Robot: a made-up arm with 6 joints. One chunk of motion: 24 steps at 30 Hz.
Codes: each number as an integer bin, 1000 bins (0 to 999) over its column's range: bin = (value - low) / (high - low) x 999, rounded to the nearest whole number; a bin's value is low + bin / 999 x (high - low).
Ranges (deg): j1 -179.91..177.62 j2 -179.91..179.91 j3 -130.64..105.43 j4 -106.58..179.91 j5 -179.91..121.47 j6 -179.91..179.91
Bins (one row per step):
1: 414 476 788 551 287 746
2: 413 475 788 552 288 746
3: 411 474 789 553 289 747
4: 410 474 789 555 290 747
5: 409 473 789 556 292 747
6: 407 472 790 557 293 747
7: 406 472 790 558 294 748
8: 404 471 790 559 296 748
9: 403 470 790 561 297 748
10: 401 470 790 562 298 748
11: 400 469 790 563 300 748
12: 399 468 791 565 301 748
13: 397 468 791 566 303 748
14: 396 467 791 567 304 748
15: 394 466 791 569 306 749
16: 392 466 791 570 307 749
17: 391 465 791 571 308 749
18: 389 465 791 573 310 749
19: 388 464 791 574 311 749
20: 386 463 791 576 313 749
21: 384 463 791 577 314 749
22: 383 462 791 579 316 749
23: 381 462 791 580 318 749
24: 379 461 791 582 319 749
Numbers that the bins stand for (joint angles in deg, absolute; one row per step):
1: -31.74 -8.46 55.57 51.43 -93.33 88.78
2: -32.10 -8.82 55.57 51.72 -93.03 88.78
3: -32.82 -9.18 55.81 52.01 -92.72 89.14
4: -33.18 -9.18 55.81 52.58 -92.42 89.14
5: -33.53 -9.54 55.81 52.87 -91.82 89.14
6: -34.25 -9.90 56.04 53.15 -91.52 89.14
7: -34.61 -9.90 56.04 53.44 -91.22 89.50
8: -35.32 -10.27 56.04 53.73 -90.61 89.50
9: -35.68 -10.63 56.04 54.30 -90.31 89.50
10: -36.40 -10.63 56.04 54.59 -90.01 89.50
11: -36.75 -10.99 56.04 54.88 -89.41 89.50
12: -37.11 -11.35 56.28 55.45 -89.10 89.50
13: -37.83 -11.35 56.28 55.74 -88.50 89.50
14: -38.19 -11.71 56.28 56.02 -88.20 89.50
15: -38.90 -12.07 56.28 56.60 -87.60 89.86
16: -39.62 -12.07 56.28 56.88 -87.29 89.86
17: -39.98 -12.43 56.28 57.17 -86.99 89.86
18: -40.69 -12.43 56.28 57.74 -86.39 89.86
19: -41.05 -12.79 56.28 58.03 -86.09 89.86
20: -41.77 -13.15 56.28 58.60 -85.48 89.86
21: -42.48 -13.15 56.28 58.89 -85.18 89.86
22: -42.84 -13.51 56.28 59.46 -84.58 89.86
23: -43.55 -13.51 56.28 59.75 -83.98 89.86
24: -44.27 -13.87 56.28 60.32 -83.67 89.86

